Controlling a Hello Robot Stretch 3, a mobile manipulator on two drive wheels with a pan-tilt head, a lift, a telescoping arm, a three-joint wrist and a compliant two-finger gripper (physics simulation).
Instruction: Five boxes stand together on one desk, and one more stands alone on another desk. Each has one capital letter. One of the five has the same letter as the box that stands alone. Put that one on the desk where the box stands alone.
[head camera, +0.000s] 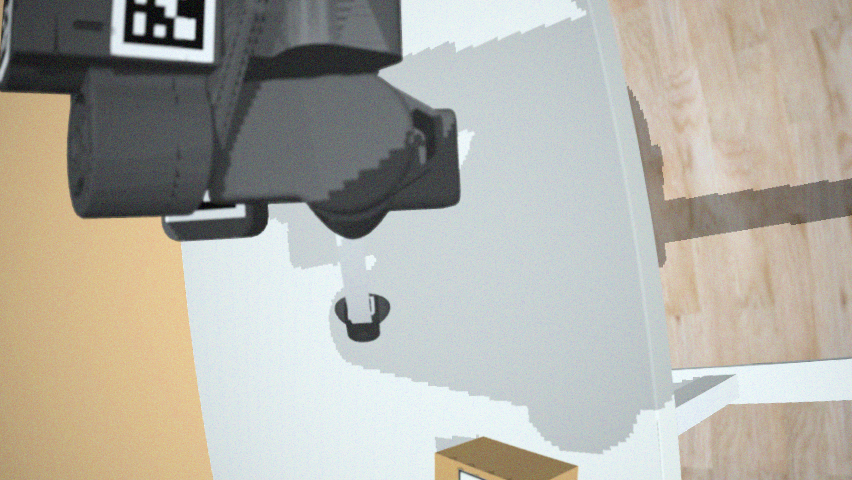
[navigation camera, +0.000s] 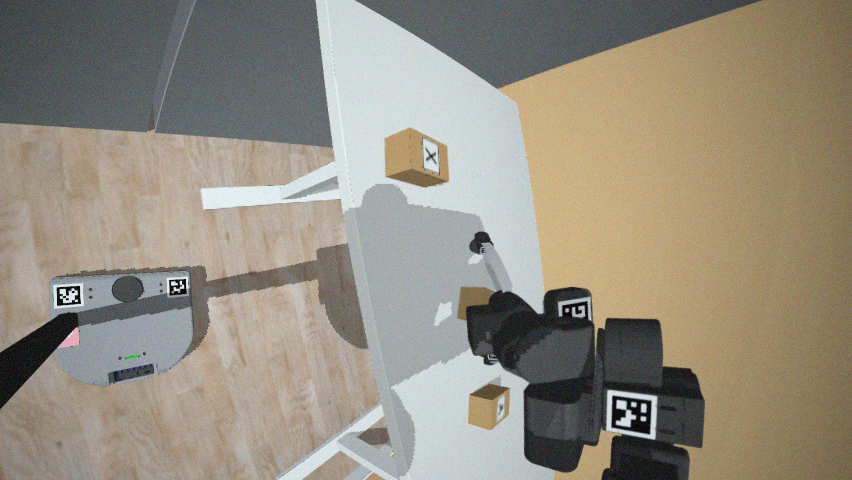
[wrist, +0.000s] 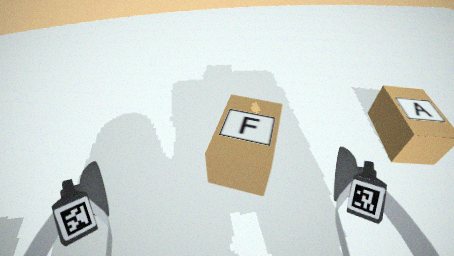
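Where they show: gripper, fingertip midpoint: (navigation camera: 484, 297); robot's base, origin of the base link: (navigation camera: 128, 287).
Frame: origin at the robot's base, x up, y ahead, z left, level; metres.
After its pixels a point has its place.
A tan box with the letter F (wrist: 245, 155) (navigation camera: 472, 302) @(x 0.979, y -0.035, z -0.463 m) stands on the white desk (head camera: 268, 387) @(x 0.950, y 0.194, z -0.734 m) (navigation camera: 411, 77) @(x 0.950, y 0.368, z -0.362 m) (wrist: 125, 65); my wrist partly hides it in the navigation view. My gripper (wrist: 221, 174) @(x 1.015, y -0.021, z -0.441 m) (navigation camera: 485, 300) @(x 1.015, y -0.021, z -0.441 m) is open, its fingers wide apart above the desk, left and right of the F box in the wrist view. In the head view one fingertip shows and the rest is hidden. A box with the letter A (wrist: 407, 125) (navigation camera: 481, 411) @(x 0.979, y -0.256, z -0.479 m) stands to the right in the wrist view. A box with the letter X (navigation camera: 411, 158) @(x 1.000, y 0.186, z -0.291 m) stands farther along the desk. The lone box does not show.
A box (head camera: 506, 459) @(x 0.974, y 0.170, z -0.334 m) is cut off at the bottom of the head view, its letter unreadable. An orange-tan wall (head camera: 89, 327) @(x 1.098, y 0.145, z -1.056 m) (navigation camera: 685, 178) @(x 1.415, y 0.228, z -1.044 m) runs along the desk's far side. My base (navigation camera: 131, 333) @(x 0.160, y -0.123, z -0.002 m) stands on the wood floor (navigation camera: 268, 357) @(x 0.000, y -0.339, z -0.463 m) near white desk legs (navigation camera: 250, 196) @(x 0.025, y 0.334, z -0.413 m).
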